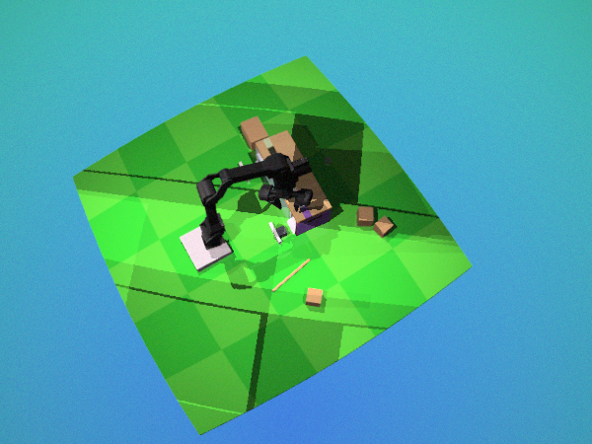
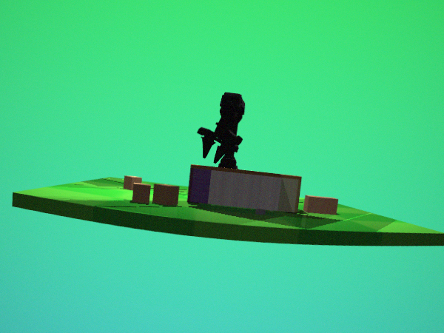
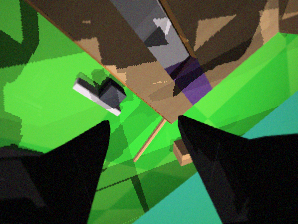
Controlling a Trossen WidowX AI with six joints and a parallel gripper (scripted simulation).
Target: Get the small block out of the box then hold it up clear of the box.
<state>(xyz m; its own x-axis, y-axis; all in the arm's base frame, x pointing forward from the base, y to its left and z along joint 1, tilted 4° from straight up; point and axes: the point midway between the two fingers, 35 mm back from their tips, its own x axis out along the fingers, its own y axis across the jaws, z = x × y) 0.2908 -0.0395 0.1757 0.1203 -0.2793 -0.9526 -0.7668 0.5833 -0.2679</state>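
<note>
Right now my gripper tip is 13 cm above the dark grey block, 4 cm past it and 2 cm to the left of it. The rest, counted from my gripper tip: tiny grey piece 26 cm ahead, 21 cm to the left, 14 cm below; thin stick 19 cm to the right, 15 cm below, 7 cm behind; box 14 cm to the left, 9 cm below, 3 cm ahead.
</note>
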